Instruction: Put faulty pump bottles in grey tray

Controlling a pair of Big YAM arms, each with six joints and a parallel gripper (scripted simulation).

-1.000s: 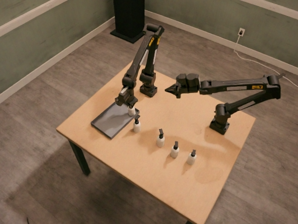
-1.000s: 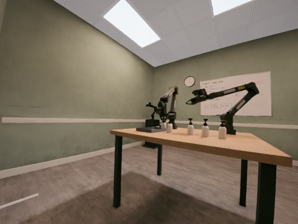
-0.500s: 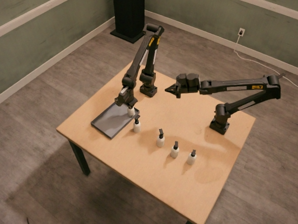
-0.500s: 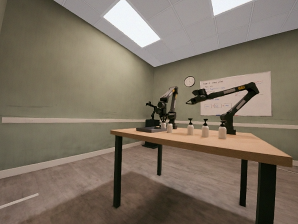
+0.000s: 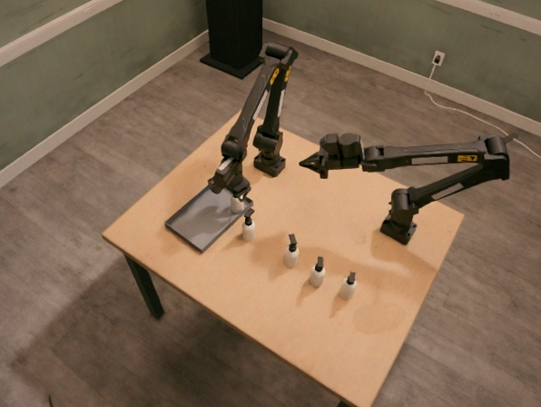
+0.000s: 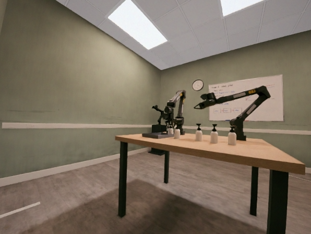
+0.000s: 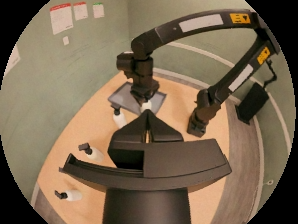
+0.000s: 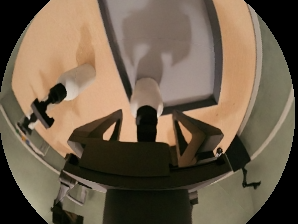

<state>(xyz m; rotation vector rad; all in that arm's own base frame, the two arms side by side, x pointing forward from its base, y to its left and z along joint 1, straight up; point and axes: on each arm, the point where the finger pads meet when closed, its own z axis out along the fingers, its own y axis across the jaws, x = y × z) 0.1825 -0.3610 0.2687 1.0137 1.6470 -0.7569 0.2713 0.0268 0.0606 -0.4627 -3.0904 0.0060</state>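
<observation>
My right gripper is now 9 cm short of the grey tray, 8 cm above it and 7 cm to the left of it. Round my right hand: small dark object (40 cm behind, 27 cm to the right, 7 cm below).
</observation>
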